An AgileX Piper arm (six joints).
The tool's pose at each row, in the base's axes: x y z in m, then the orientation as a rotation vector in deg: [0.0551 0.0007 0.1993 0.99 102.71 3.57]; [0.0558 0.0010 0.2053 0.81 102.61 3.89]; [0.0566 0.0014 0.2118 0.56 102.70 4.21]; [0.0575 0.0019 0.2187 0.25 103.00 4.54]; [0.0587 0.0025 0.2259 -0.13 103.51 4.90]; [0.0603 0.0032 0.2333 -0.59 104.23 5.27]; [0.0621 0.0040 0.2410 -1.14 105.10 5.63]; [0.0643 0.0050 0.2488 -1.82 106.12 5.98]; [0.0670 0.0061 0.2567 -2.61 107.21 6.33]
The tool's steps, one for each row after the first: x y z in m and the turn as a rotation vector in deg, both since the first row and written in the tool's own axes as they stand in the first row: [-0.0060 0.0006 -0.0006 -0.32 -0.09 0.05]; [-0.0125 0.0013 -0.0013 -0.67 0.01 0.06]; [-0.0194 0.0021 -0.0019 -1.05 0.33 0.03]; [-0.0266 0.0031 -0.0023 -1.49 0.86 -0.03]; [-0.0342 0.0041 -0.0023 -1.96 1.60 -0.13]; [-0.0420 0.0053 -0.0022 -2.48 2.49 -0.30]; [-0.0501 0.0067 -0.0018 -3.04 3.54 -0.56]; [-0.0583 0.0081 -0.0008 -3.66 4.67 -0.89]
